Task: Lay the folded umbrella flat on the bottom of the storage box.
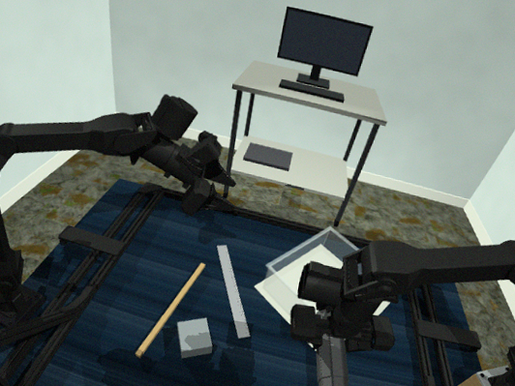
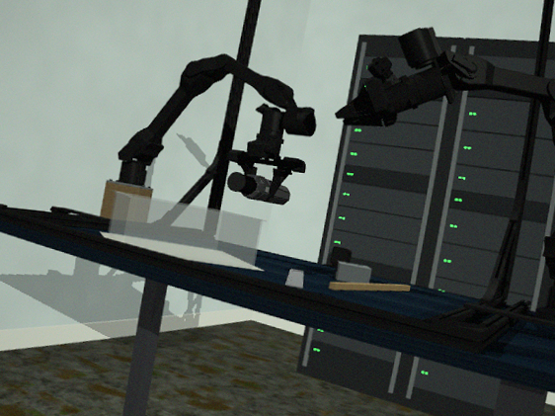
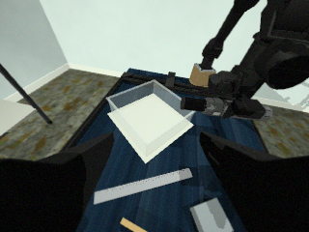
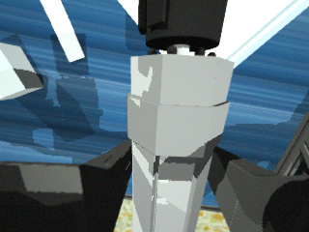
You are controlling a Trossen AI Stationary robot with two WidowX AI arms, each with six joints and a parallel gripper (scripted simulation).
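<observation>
Right now the clear storage box is 240 mm ahead of my right hand, 130 mm below it and 40 mm to the right of it. Also, from my right hand: folded umbrella: 20 mm below; grey block: 270 mm to the left, 160 mm below, 30 mm ahead; metal ruler: 220 mm to the left, 200 mm ahead, 180 mm below.
</observation>
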